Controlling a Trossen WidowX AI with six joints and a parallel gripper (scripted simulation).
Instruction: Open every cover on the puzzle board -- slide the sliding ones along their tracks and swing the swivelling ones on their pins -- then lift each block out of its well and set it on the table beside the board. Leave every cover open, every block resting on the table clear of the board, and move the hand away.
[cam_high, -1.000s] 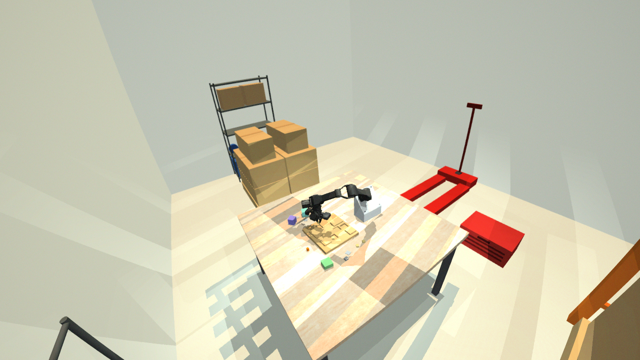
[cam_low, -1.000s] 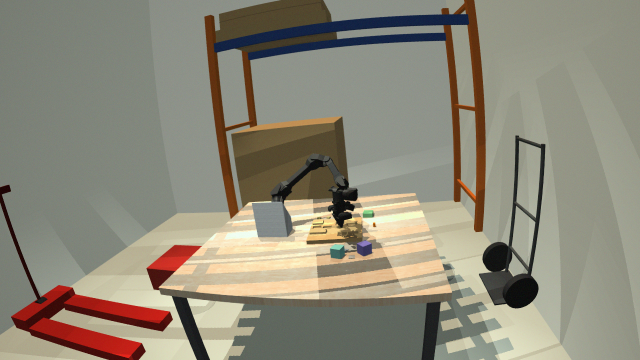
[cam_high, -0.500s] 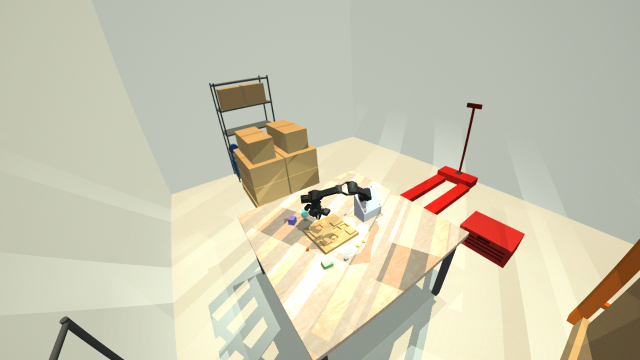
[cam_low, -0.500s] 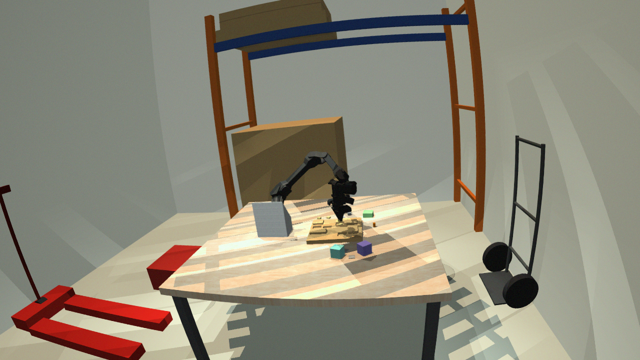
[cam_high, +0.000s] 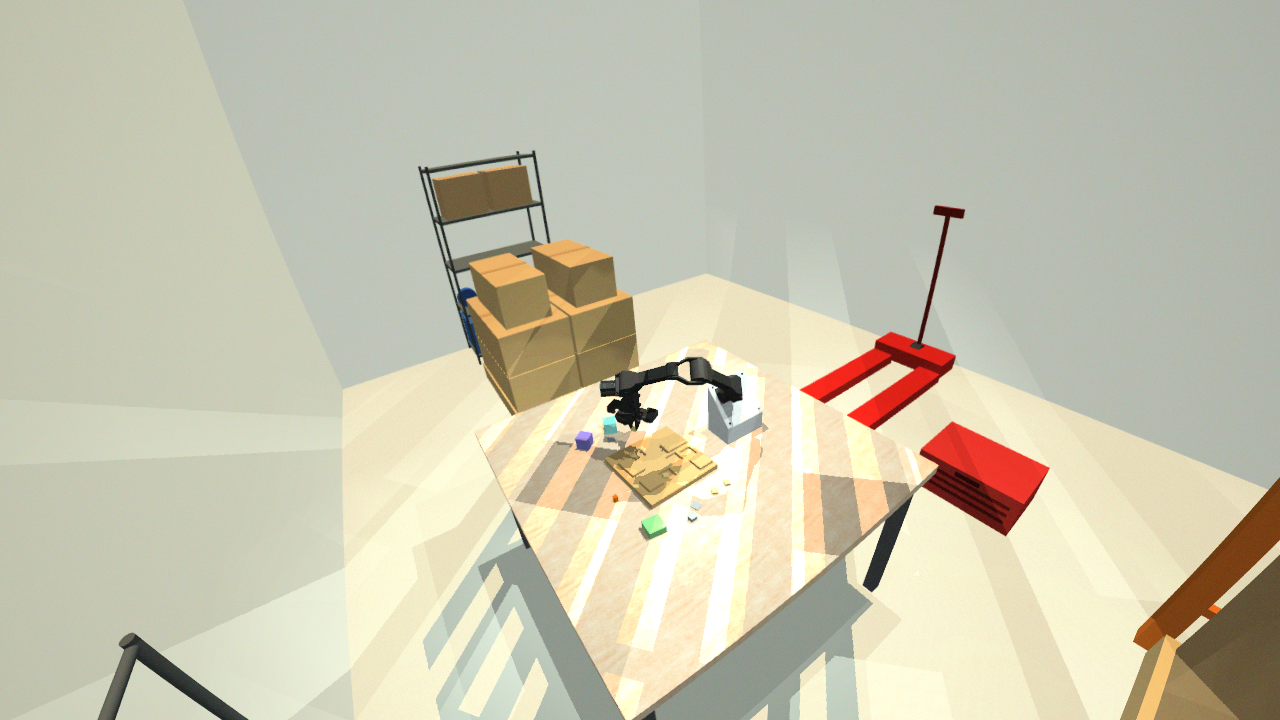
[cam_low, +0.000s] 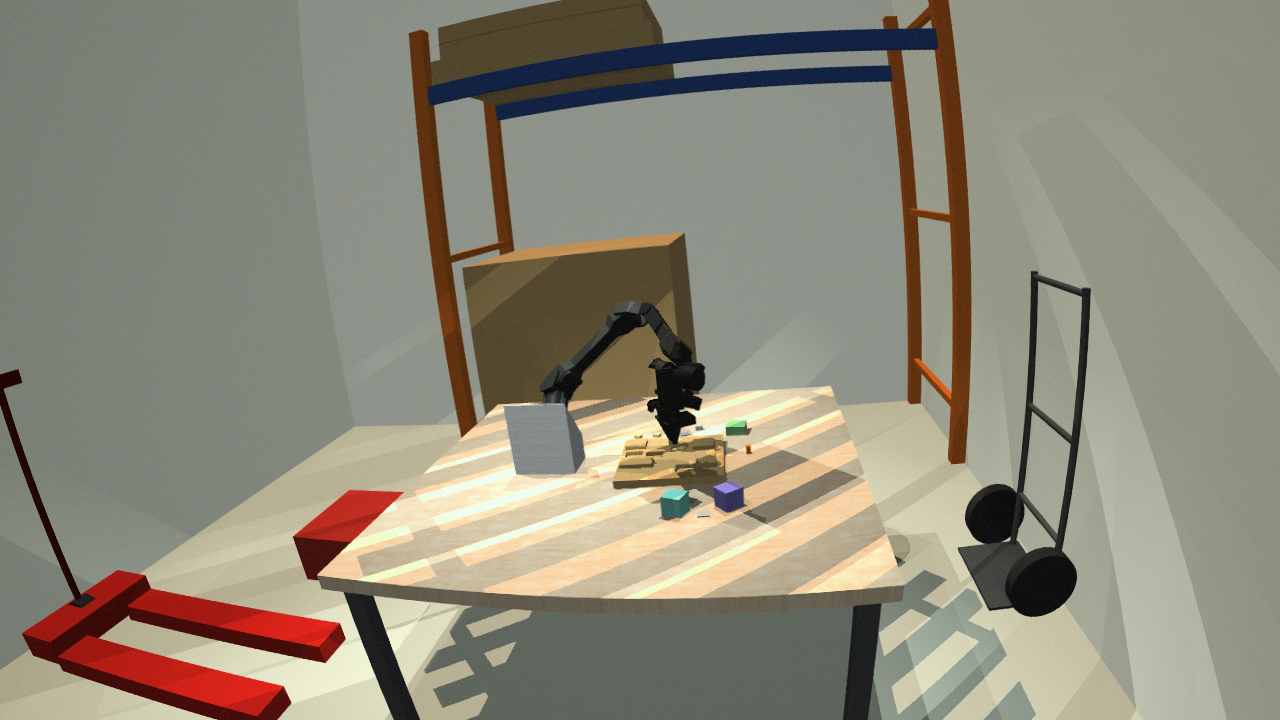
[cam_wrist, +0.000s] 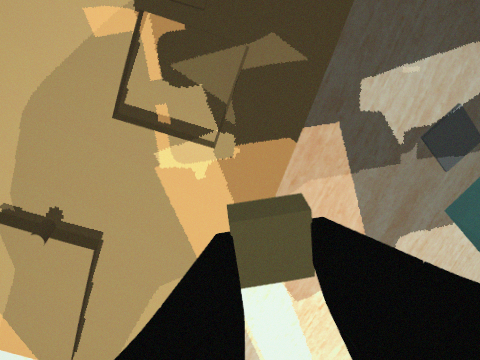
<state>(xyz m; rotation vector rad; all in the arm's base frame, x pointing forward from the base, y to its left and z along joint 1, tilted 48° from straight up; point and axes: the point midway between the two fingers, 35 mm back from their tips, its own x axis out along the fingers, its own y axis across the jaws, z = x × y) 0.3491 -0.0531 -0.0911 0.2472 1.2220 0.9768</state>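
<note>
Right now the wooden puzzle board is 14 cm to the left of my gripper tip, 9 cm below it and 3 cm behind it. The rest, counted from my gripper tip: teal cube 18 cm to the right, 9 cm below, 2 cm ahead; tiny orange piece 19 cm ahead, 17 cm to the left, 10 cm below; purple cube 16 cm to the right, 15 cm ahead, 8 cm below.
</note>
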